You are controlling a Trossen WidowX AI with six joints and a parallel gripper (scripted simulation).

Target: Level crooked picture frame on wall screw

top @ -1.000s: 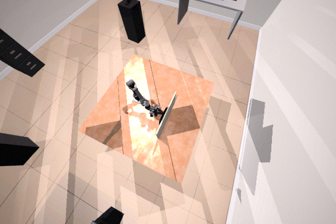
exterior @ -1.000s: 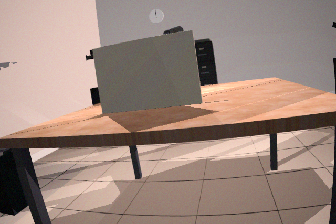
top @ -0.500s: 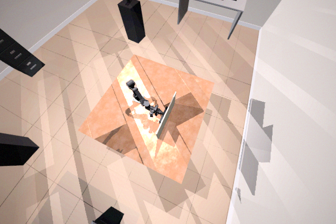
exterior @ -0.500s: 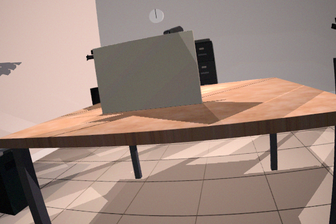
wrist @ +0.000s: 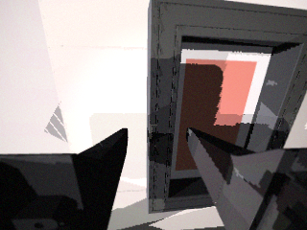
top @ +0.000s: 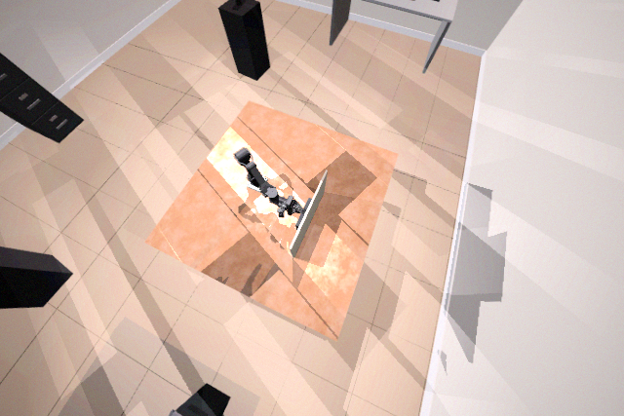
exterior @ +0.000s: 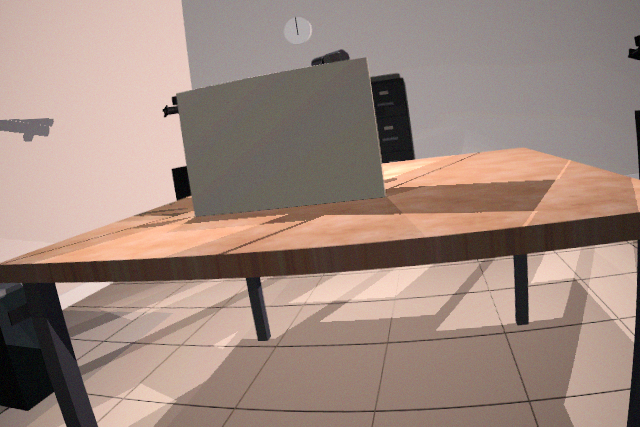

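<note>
My gripper tip is 60 mm above the picture frame and 10 mm short of it. The rest, counted from my gripper tip: wall panel: 70 mm below, 20 mm to the left, 20 mm ahead.
</note>
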